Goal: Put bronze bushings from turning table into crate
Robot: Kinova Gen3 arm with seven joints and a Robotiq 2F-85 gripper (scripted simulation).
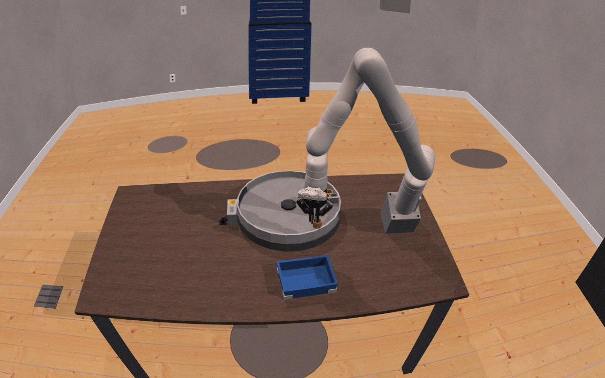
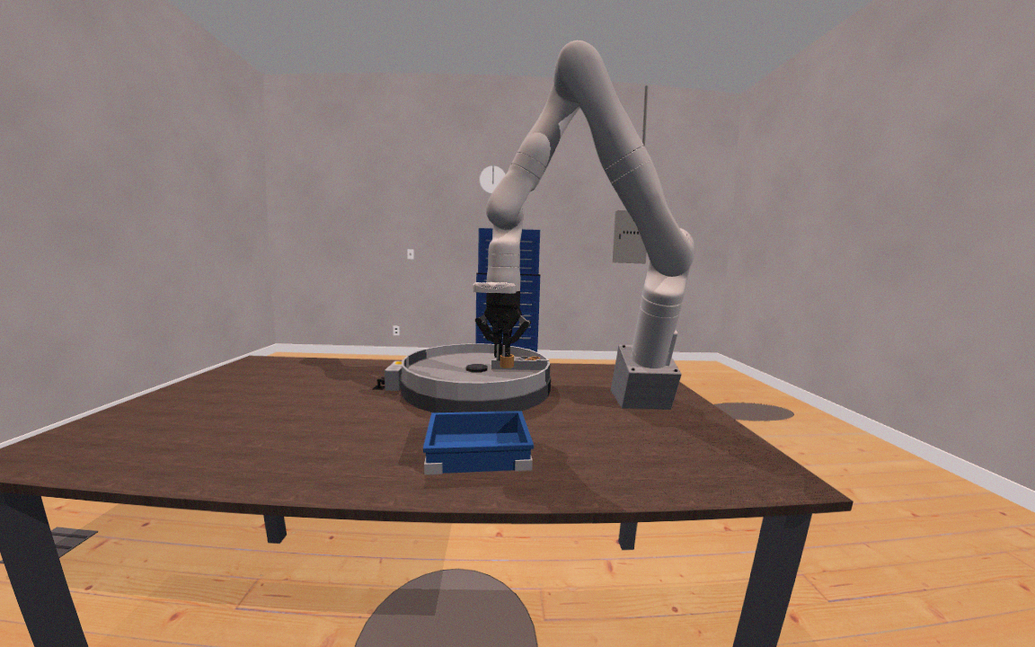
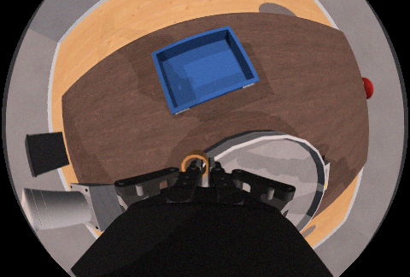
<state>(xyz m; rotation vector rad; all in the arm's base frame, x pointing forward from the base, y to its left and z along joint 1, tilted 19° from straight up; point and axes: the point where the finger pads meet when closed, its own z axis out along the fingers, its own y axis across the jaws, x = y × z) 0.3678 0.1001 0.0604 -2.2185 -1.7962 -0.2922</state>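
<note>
Right now the blue crate is 17 cm to the left of my hand, 13 cm below it and 3 cm ahead of it. Round my hand: round grey turning table (20 cm to the right, 11 cm below, 9 cm ahead).
</note>
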